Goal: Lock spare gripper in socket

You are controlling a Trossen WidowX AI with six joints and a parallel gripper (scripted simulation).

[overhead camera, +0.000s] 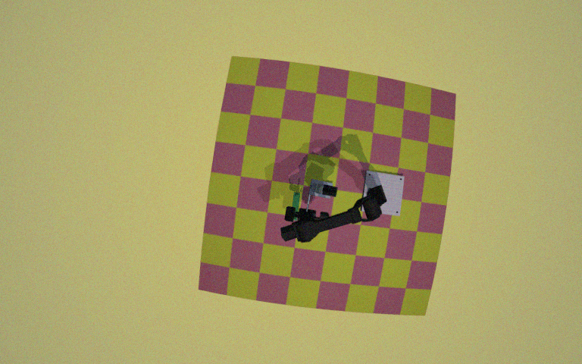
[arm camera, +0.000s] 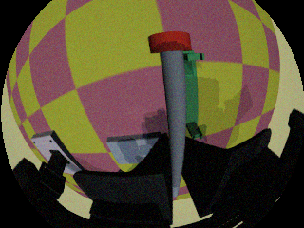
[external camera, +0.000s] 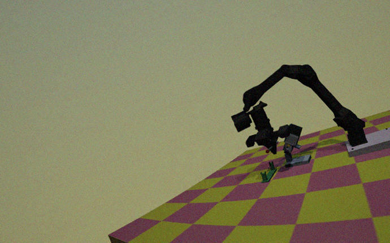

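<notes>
My gripper tip is now 110 mm to the left of the mount, 50 mm past it and 40 mm above it. Round my gripper tip: green cradle (70 mm below, 50 mm ahead); then spare gripper (110 mm to the right, 60 mm behind, 30 mm above).
</notes>
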